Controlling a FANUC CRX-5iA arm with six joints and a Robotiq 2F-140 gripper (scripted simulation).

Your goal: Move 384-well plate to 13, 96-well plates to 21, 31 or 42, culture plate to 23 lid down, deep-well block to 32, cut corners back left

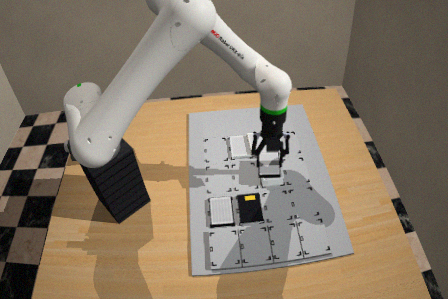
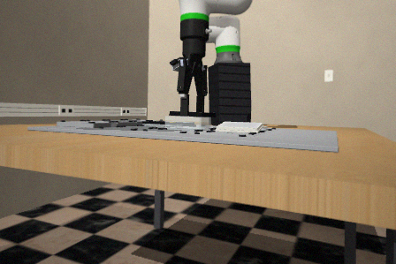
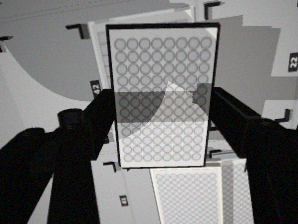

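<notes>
The white plate lies 5 cm below my hand, 1 cm to the right of it and 1 cm ahead of it. Also, from my hand: white 384-well plate 15 cm to the left, 10 cm behind, 6 cm below.
</notes>
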